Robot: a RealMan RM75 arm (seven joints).
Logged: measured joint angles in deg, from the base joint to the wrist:
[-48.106, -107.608, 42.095, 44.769, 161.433, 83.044, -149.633]
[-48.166, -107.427, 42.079, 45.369, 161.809, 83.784, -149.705]
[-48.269, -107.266, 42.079, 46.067, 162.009, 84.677, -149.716]
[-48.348, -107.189, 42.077, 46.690, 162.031, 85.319, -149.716]
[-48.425, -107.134, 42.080, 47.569, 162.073, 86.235, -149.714]
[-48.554, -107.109, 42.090, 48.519, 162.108, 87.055, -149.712]
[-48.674, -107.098, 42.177, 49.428, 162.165, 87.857, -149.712]
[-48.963, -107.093, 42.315, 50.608, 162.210, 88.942, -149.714]
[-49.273, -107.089, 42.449, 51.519, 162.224, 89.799, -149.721]
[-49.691, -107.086, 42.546, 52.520, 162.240, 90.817, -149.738]
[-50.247, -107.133, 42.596, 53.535, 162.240, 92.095, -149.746]
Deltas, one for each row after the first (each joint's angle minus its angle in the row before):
[-0.060, 0.181, -0.016, 0.600, 0.376, 0.740, -0.072]
[-0.103, 0.161, 0.000, 0.698, 0.200, 0.893, -0.011]
[-0.079, 0.077, -0.002, 0.623, 0.022, 0.642, 0.000]
[-0.077, 0.055, 0.003, 0.879, 0.042, 0.916, 0.002]
[-0.129, 0.025, 0.010, 0.950, 0.035, 0.820, 0.002]
[-0.120, 0.011, 0.087, 0.909, 0.057, 0.802, 0.000]
[-0.289, 0.005, 0.138, 1.180, 0.045, 1.085, -0.002]
[-0.310, 0.004, 0.134, 0.911, 0.014, 0.857, -0.007]
[-0.418, 0.003, 0.097, 1.001, 0.016, 1.018, -0.017]
[-0.556, -0.047, 0.050, 1.015, 0.000, 1.278, -0.008]

